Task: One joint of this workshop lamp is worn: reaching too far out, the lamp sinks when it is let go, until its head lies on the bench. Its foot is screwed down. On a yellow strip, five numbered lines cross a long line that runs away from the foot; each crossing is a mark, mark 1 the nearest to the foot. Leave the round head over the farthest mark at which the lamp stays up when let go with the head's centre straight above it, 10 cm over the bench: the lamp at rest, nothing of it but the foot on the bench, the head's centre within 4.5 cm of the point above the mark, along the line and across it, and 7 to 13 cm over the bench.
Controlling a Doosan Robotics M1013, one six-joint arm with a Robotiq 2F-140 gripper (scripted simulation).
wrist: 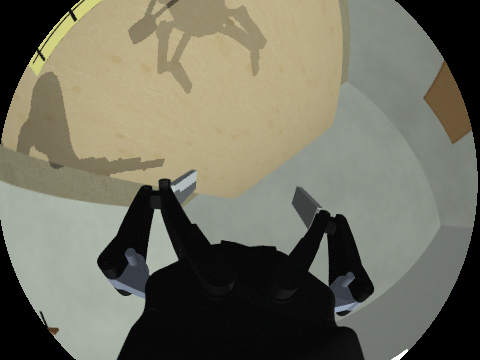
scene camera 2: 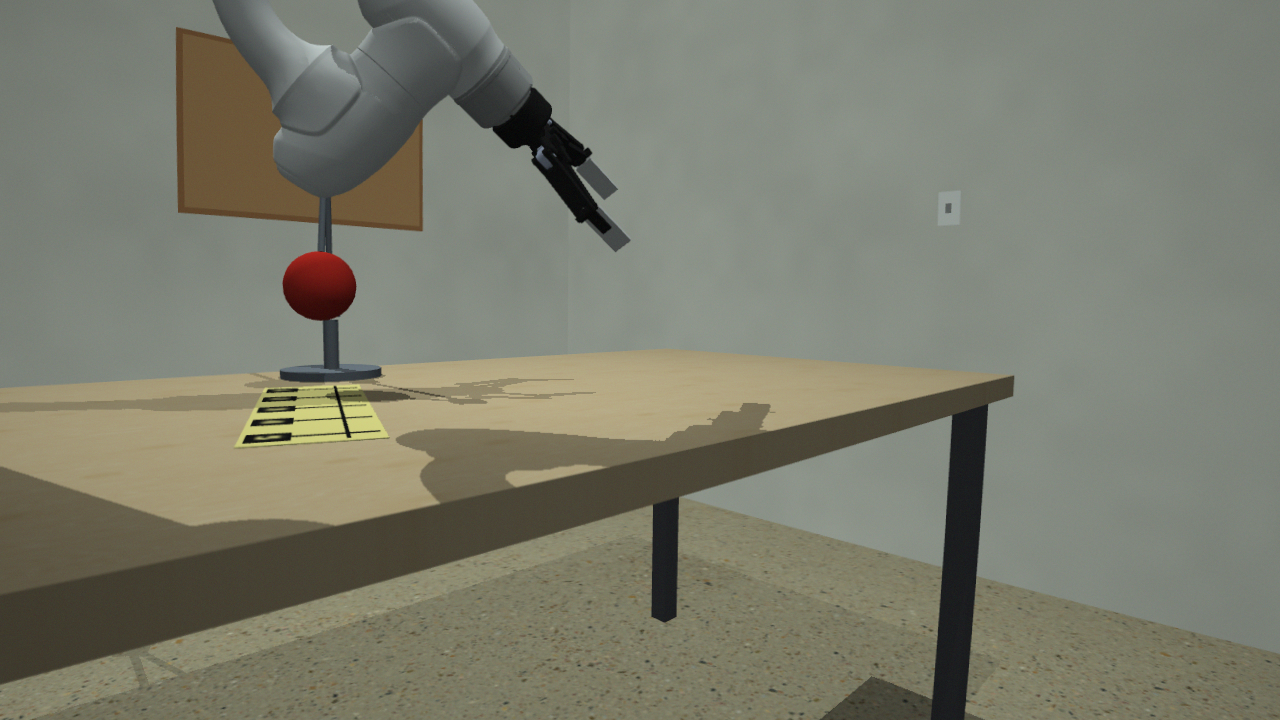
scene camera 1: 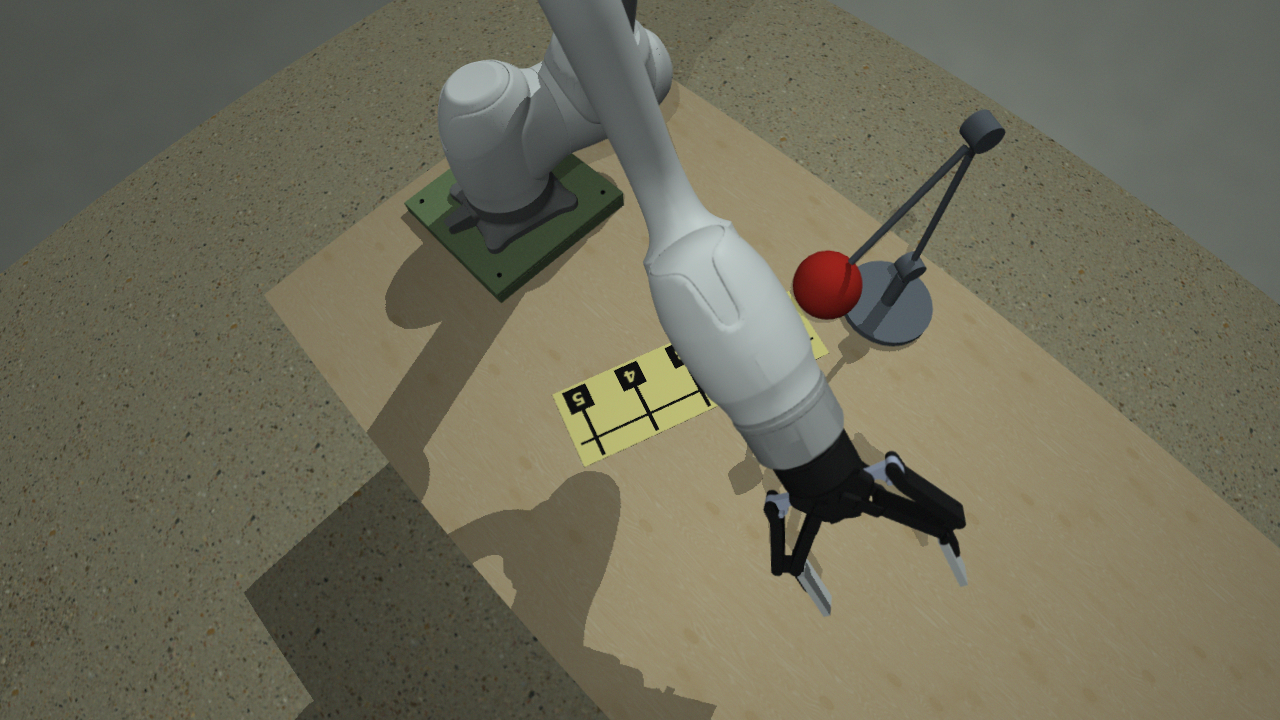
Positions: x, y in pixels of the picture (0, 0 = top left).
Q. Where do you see a grey round foot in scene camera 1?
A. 884, 316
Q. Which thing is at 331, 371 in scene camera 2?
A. A grey round foot.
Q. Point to a round red head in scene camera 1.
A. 827, 285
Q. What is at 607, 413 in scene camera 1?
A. A yellow strip.
